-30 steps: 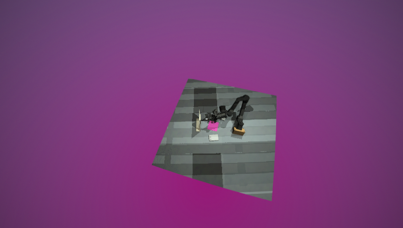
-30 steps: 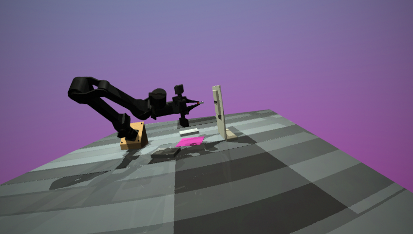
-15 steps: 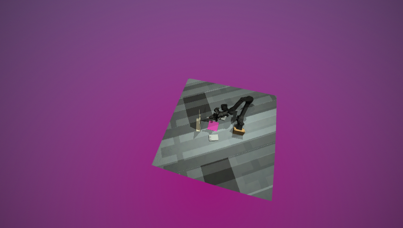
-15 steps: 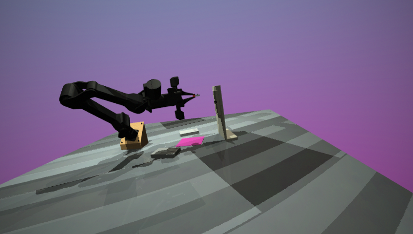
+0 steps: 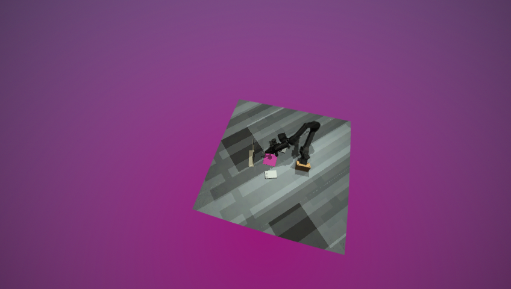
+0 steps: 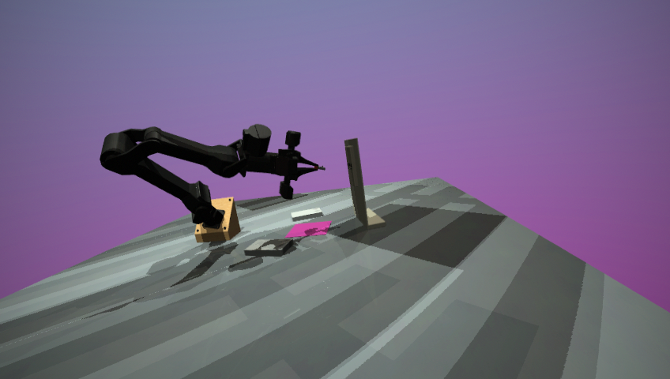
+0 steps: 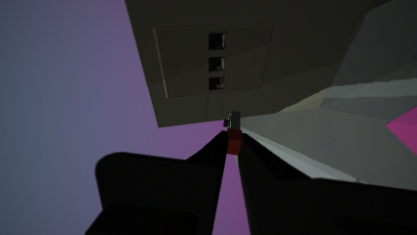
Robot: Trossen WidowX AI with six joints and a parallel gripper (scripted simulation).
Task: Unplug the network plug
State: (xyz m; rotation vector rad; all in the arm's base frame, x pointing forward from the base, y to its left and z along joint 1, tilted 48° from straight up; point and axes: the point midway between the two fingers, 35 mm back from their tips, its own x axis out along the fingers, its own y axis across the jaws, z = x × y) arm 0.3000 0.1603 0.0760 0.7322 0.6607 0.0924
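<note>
Now: the magenta marked square 180 mm below my gripper tip, 50 mm behind it and 30 mm to the right of it. The rest, counted from my gripper tip: beige upright panel 110 mm ahead, 70 mm below, 20 mm to the left; red plug 10 mm ahead.
</note>
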